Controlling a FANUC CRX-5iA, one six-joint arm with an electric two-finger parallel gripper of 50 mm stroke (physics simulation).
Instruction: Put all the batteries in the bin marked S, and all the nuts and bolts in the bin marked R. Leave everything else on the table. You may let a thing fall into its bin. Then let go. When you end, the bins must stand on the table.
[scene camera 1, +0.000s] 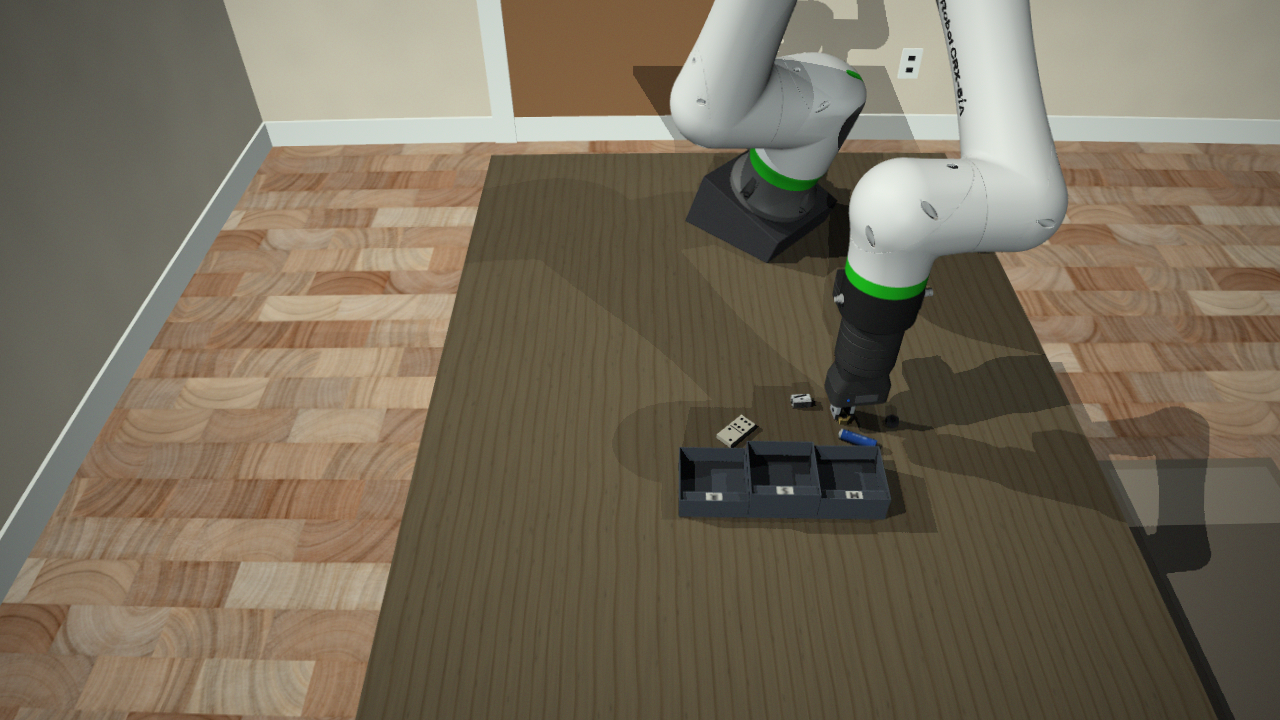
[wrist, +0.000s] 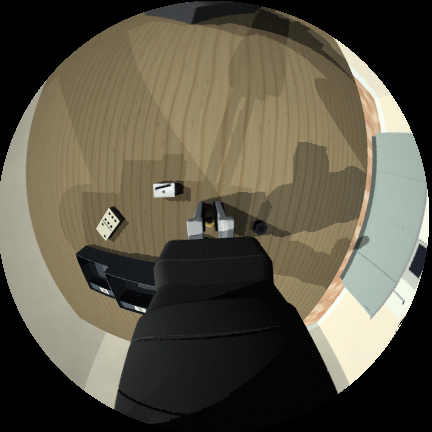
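Where they show: gripper, between the fingertips: (scene camera 1: 841, 413) (wrist: 208, 210); arm's base, origin of its link: (scene camera 1: 772, 188).
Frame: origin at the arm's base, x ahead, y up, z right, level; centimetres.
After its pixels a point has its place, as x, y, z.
My gripper (scene camera 1: 842, 416) {43.0, -7.5, -11.6} (wrist: 208, 210) {43.0, -7.5, -11.6} is shut on a brass nut (scene camera 1: 845, 420) {44.7, -7.0, -12.1} (wrist: 210, 225) {44.6, -6.9, -12.2}, low over the table. A blue battery (scene camera 1: 857, 437) {48.1, -6.4, -13.5} lies just in front of the gripper, by the bins' back wall; the gripper body hides it in the wrist view. A small dark round piece (scene camera 1: 891, 420) {43.9, -6.9, -18.2} (wrist: 260, 227) {43.6, -6.9, -18.4} is right of the gripper; its kind is unclear. The bin marked S (scene camera 1: 760, 506) {61.6, -5.5, -1.4} (wrist: 132, 269) {53.0, -5.2, -3.0} is the middle of three joined bins. The left bin (scene camera 1: 693, 508) {62.5, -6.1, 6.6} (wrist: 83, 266) {57.7, -5.4, 8.8} has a label that is hard to read, possibly R.
The right bin (scene camera 1: 875, 506) {59.9, -5.2, -15.0} seems marked M. A silver sharpener (scene camera 1: 802, 400) {42.1, -6.7, -6.3} (wrist: 164, 190) {41.7, -6.7, -6.3} lies left of the gripper. A cream domino (scene camera 1: 736, 430) {48.5, -7.0, 2.3} (wrist: 109, 223) {47.8, -7.0, 1.7} lies behind the left bin. The robot's dark base (scene camera 1: 760, 234) {9.5, -2.8, 1.3} stands at the back of the table (scene camera 1: 572, 608) {76.9, -7.8, 18.7}.
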